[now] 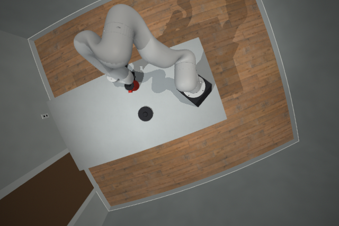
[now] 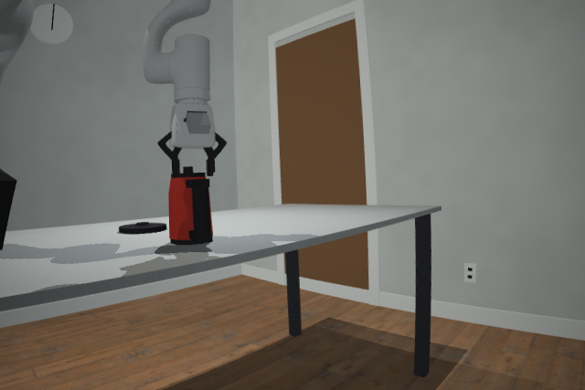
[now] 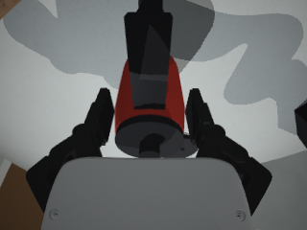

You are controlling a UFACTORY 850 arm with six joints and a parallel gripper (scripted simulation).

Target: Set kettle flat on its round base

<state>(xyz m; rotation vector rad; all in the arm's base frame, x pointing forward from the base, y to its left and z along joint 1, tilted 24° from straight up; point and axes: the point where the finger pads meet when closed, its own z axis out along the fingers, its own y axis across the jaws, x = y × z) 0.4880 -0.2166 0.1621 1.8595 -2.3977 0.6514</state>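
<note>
Right now my hand is 8 cm above the red kettle, 3 cm to the right of it and 1 cm short of it. Round my hand: black round base (37 cm to the left, 16 cm below, 2 cm ahead).
</note>
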